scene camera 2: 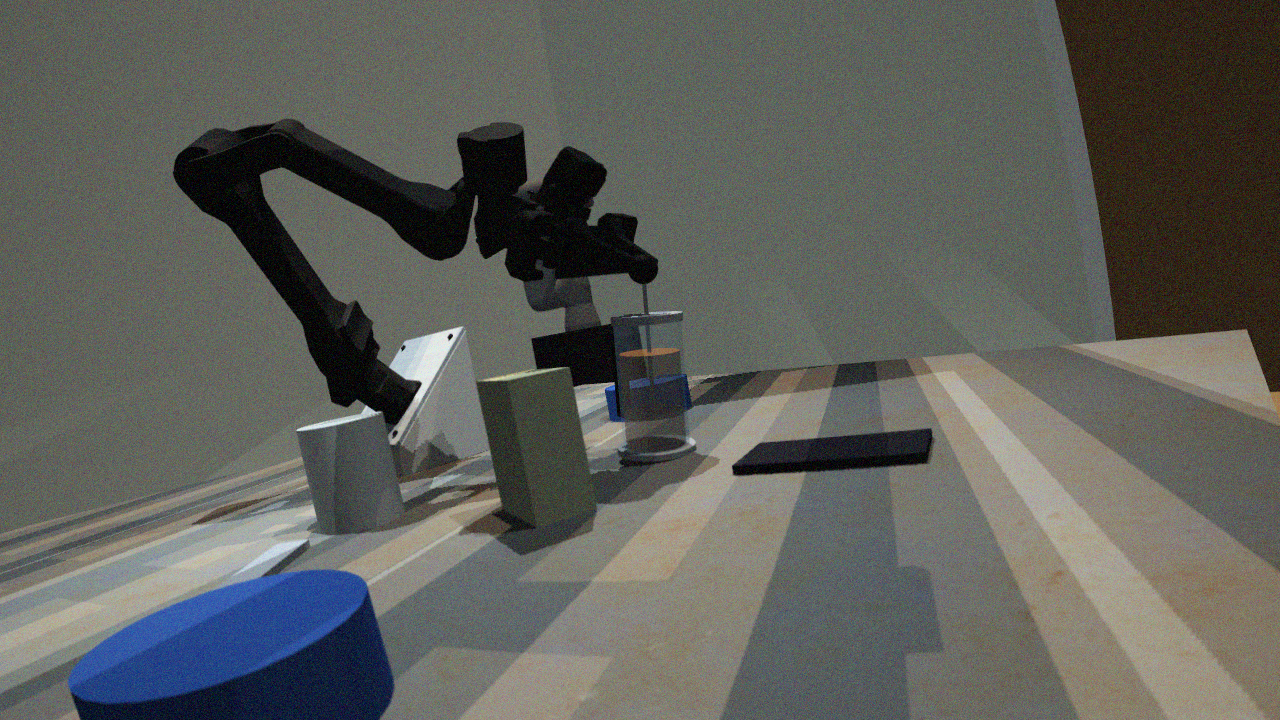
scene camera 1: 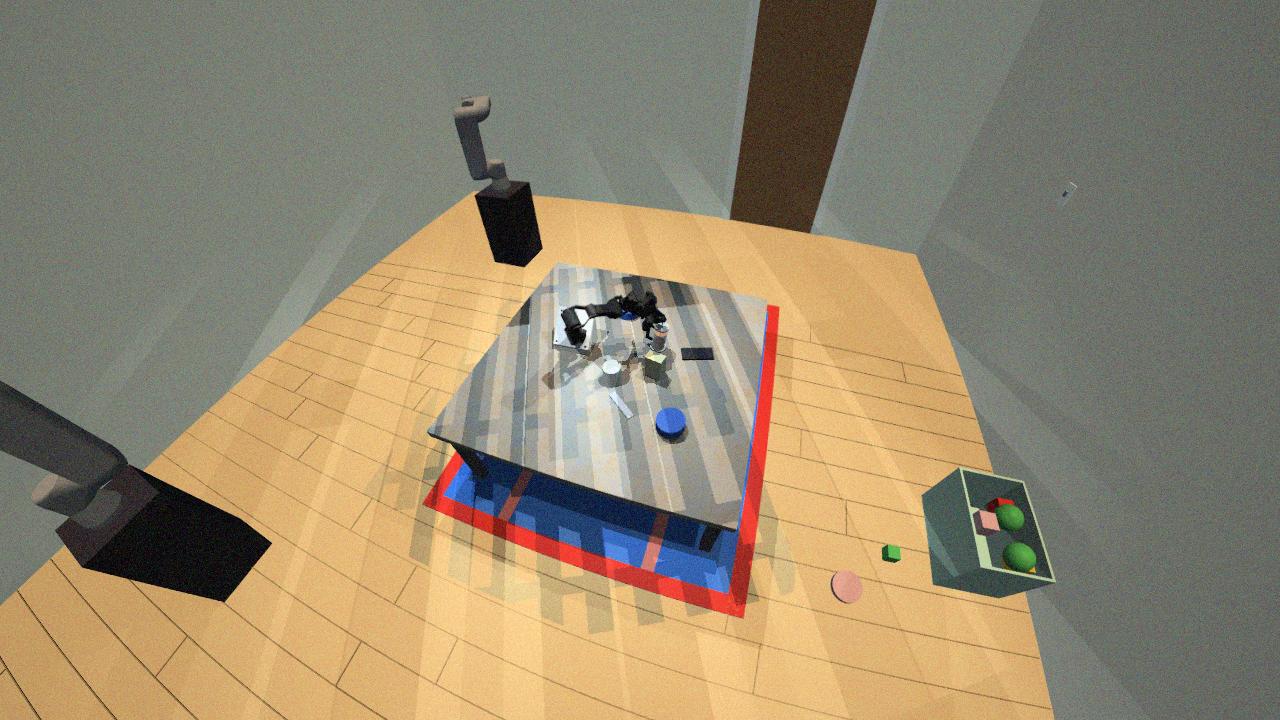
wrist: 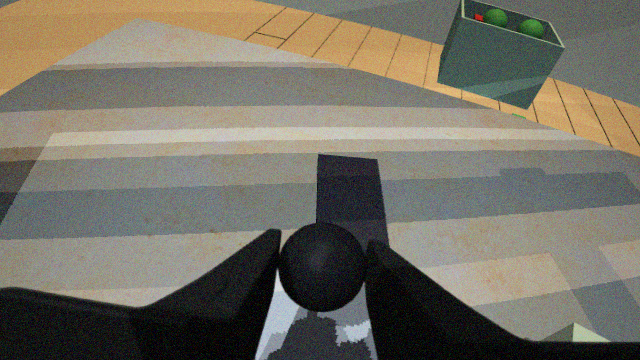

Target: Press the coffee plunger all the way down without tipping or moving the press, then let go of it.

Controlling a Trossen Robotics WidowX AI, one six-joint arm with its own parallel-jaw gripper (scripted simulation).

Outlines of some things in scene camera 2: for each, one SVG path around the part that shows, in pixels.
My gripper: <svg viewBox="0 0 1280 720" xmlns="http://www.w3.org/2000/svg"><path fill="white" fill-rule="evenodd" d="M508 221L508 245L505 266L510 276L524 282L543 280L543 271L535 269L536 259L543 261L543 267L556 269L556 279L639 272L642 263L635 256L640 254L651 256L658 265L658 260L633 243L638 224L636 217L620 213L606 213L599 219L598 226L589 226L587 224L591 208L582 205L587 204L590 198L597 196L606 182L607 169L588 154L571 146L566 146L560 150L545 174L538 193L527 191L527 194L531 194L529 199L531 201L525 201L513 210Z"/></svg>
A coffee press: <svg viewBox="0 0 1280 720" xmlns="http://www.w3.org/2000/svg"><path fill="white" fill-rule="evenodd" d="M640 254L635 256L642 263L640 271L630 272L629 276L633 281L642 284L644 313L610 317L611 326L613 326L614 335L611 335L617 416L621 417L623 443L618 446L618 454L622 458L634 461L670 460L686 456L696 450L696 441L689 436L681 323L683 312L648 312L646 284L653 281L657 276L658 265L651 256Z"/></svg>
